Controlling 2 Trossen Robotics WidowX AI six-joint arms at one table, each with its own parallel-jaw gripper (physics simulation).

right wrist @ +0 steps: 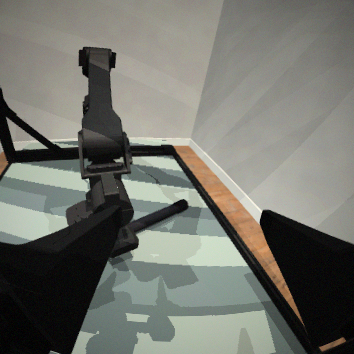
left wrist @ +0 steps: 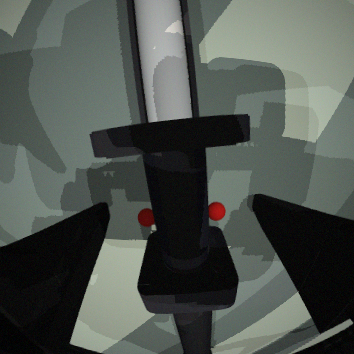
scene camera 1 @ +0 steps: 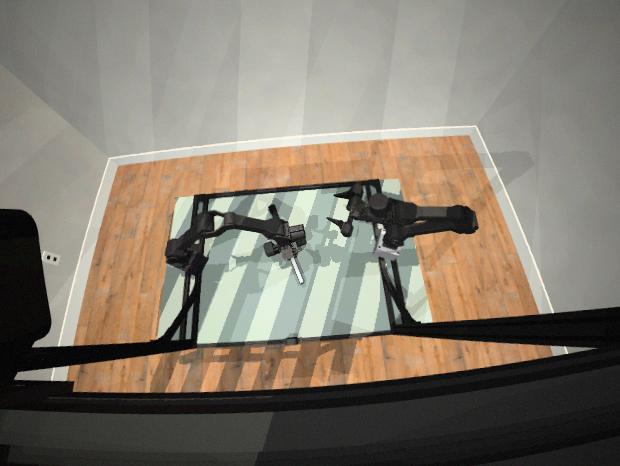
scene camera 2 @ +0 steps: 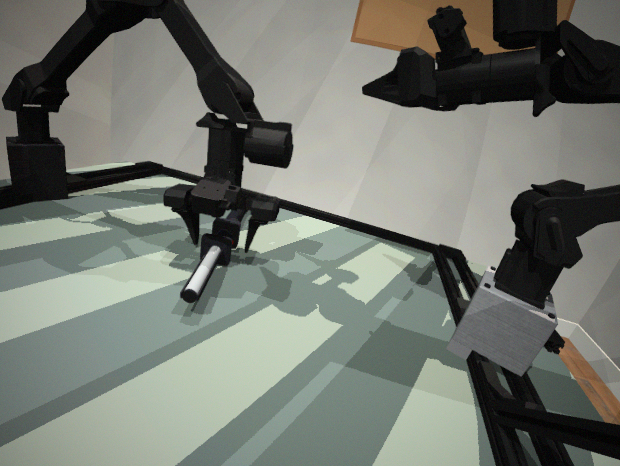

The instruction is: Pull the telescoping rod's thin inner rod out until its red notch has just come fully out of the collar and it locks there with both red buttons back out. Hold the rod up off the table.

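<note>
The telescoping rod point(scene camera 1: 297, 269) point(scene camera 2: 201, 274) point(right wrist: 161, 216) lies low at the table, its white section towards the front and its black section towards the back. In the left wrist view, the white section point(left wrist: 166, 65) meets a black flange point(left wrist: 170, 136). A black collar piece runs from there to a black block point(left wrist: 187, 285). Two red buttons point(left wrist: 146, 217) point(left wrist: 216, 211) stand out on its sides. No red notch can be made out. My left gripper point(scene camera 2: 222, 246) point(left wrist: 182, 205) is open, its fingers on either side of the collar, apart from it. My right gripper point(scene camera 1: 331, 206) point(right wrist: 193, 215) is open and empty, high above the table's right side.
A black frame point(scene camera 2: 350, 227) edges the table. A grey metal block point(scene camera 1: 387, 249) point(scene camera 2: 506, 328) is at the right arm's base, by the frame's right side. The left arm point(right wrist: 102, 110) reaches over the rod. Shadows and pale stripes cross the table top point(scene camera 1: 240, 310).
</note>
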